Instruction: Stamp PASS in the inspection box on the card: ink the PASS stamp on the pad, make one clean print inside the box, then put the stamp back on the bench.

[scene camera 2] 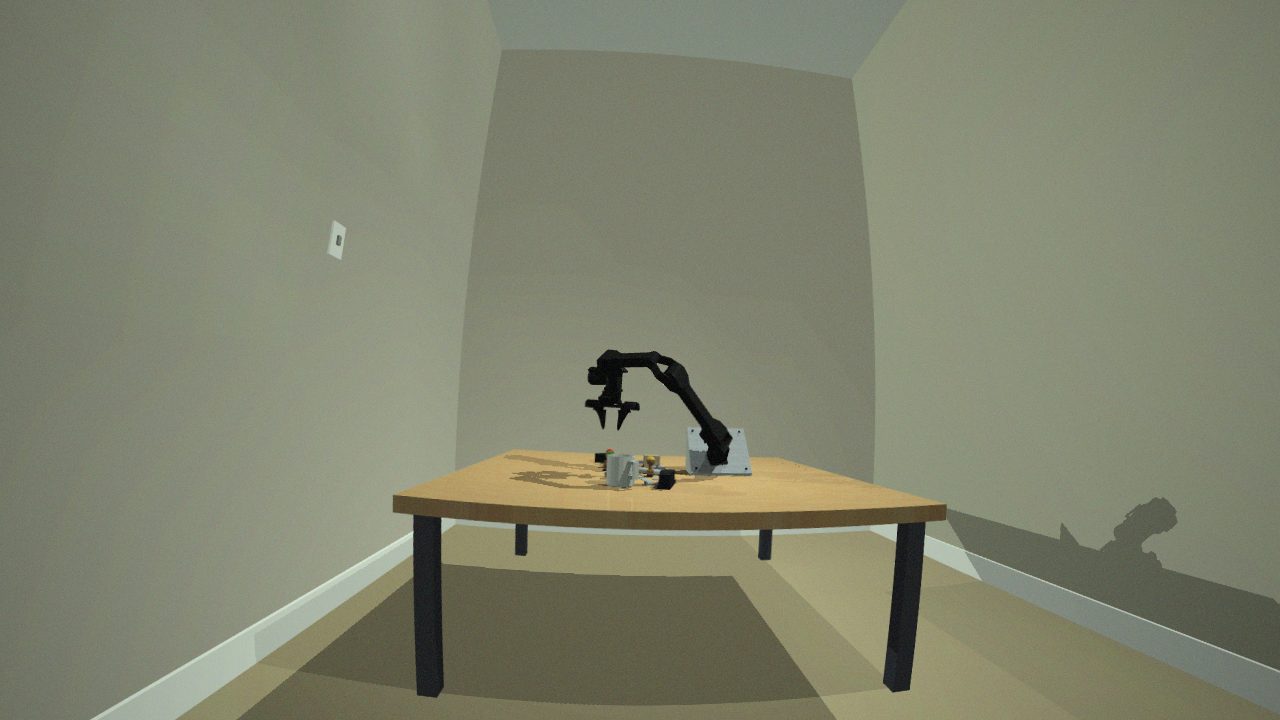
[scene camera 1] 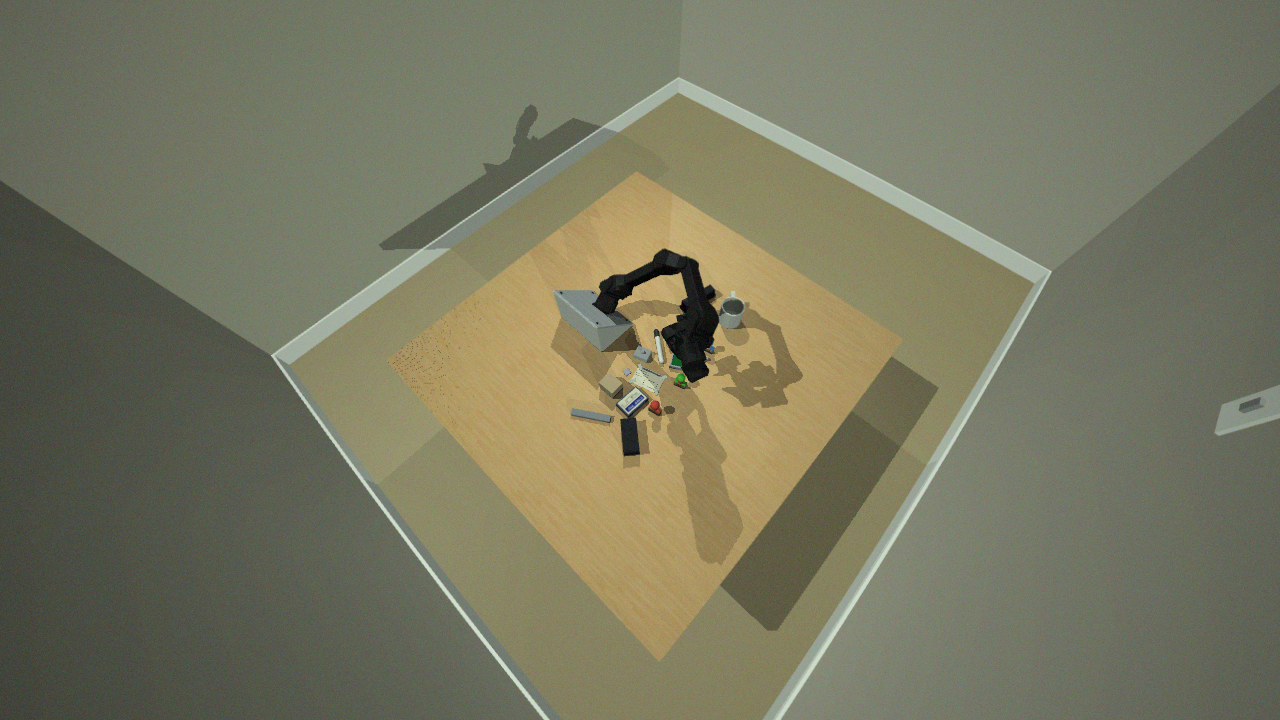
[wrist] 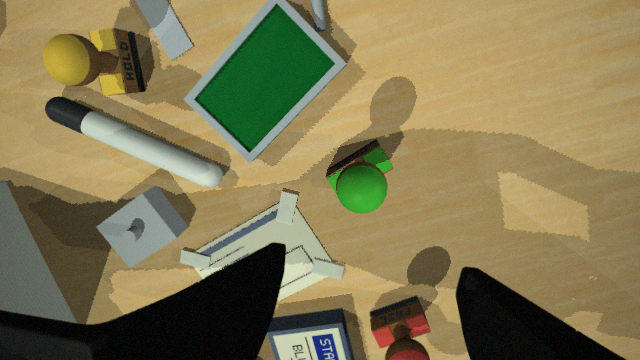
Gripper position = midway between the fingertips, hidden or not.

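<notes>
I can see my gripper (scene camera 2: pixel 610 429), and the same gripper is visible in the wrist view (wrist: pixel 371 269). There is a pass stamp (wrist: pixel 358 180) as well. I also see a white mug (scene camera 2: pixel 622 470), though in the wrist view the mug is out of frame.
</notes>
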